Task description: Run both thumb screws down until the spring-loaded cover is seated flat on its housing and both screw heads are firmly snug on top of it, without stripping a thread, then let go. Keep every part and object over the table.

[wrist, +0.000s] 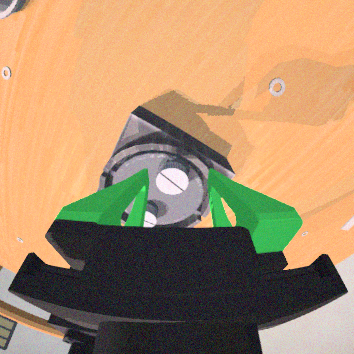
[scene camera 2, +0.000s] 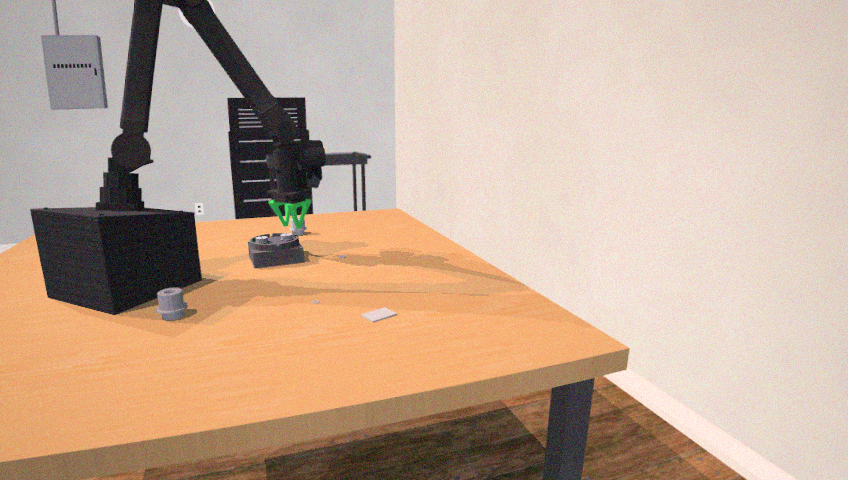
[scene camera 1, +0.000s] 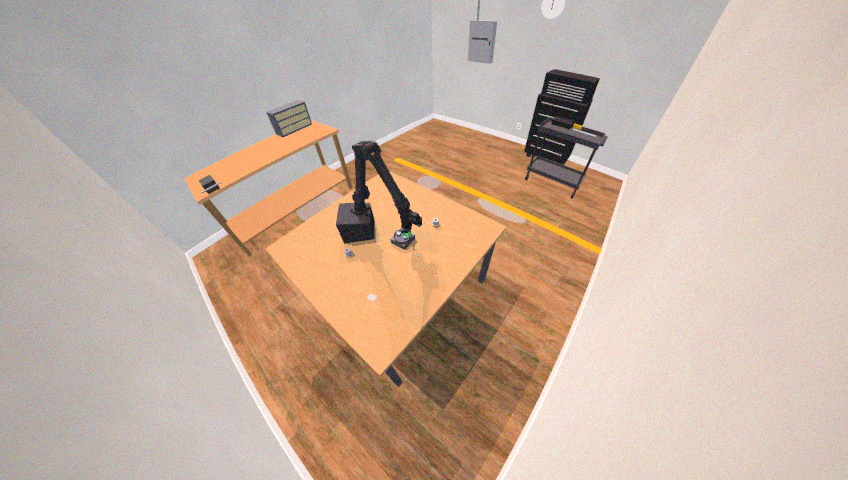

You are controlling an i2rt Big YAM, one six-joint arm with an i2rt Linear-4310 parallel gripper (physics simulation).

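Where they show: gripper, fingertip midpoint: (wrist: 177,174) (scene camera 2: 292,227) (scene camera 1: 408,235); arm's base, link origin: (wrist: 93,341) (scene camera 2: 121,208) (scene camera 1: 360,209).
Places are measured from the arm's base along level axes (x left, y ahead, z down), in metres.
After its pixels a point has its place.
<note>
The dark square housing (scene camera 1: 402,243) {x -0.009, y 0.384, z 0.124 m} (scene camera 2: 277,256) {x -0.019, y 0.338, z 0.146 m} (wrist: 134,126) {x 0.097, y 0.392, z 0.131 m} stands on the table with the round grey cover (wrist: 142,162) {x 0.074, y 0.368, z 0.122 m} inside its raised ring. Two slotted thumb screws stand in the cover: one (scene camera 2: 285,237) {x 0.029, y 0.368, z 0.111 m} (wrist: 172,181) {x 0.043, y 0.373, z 0.108 m} shows fully in the wrist view, the other (scene camera 2: 262,239) {x 0.030, y 0.310, z 0.111 m} (wrist: 149,218) {x 0.037, y 0.315, z 0.109 m} is partly hidden by a finger and the gripper body. Knurled sides show below both heads. I cannot tell whether the cover is flat or the heads touch it. My gripper (scene camera 2: 292,226) {x 0.049, y 0.391, z 0.091 m} (wrist: 177,174) {x 0.049, y 0.391, z 0.091 m} is open and empty, its green fingers above the housing, with the fully visible screw between them in the wrist view.
Grey flanged cylinders stand near the black arm base (scene camera 1: 355,224) {x -0.130, y 0.089, z 0.000 m} (scene camera 2: 148,255) {x -0.154, y 0.063, z 0.076 m}: one (scene camera 1: 348,253) {x -0.278, y 0.124, z 0.134 m} (scene camera 2: 171,304) {x -0.289, y 0.107, z 0.139 m} in front, another (scene camera 1: 435,222) {x 0.286, y 0.457, z 0.128 m} (scene camera 2: 298,229) {x 0.280, y 0.444, z 0.151 m} behind the housing. A white card (scene camera 1: 371,297) {x -0.419, y 0.466, z 0.168 m} (scene camera 2: 379,314) {x -0.419, y 0.469, z 0.168 m} and small rings, including one (wrist: 270,87) {x -0.002, y 0.502, z 0.168 m}, lie on the table.
</note>
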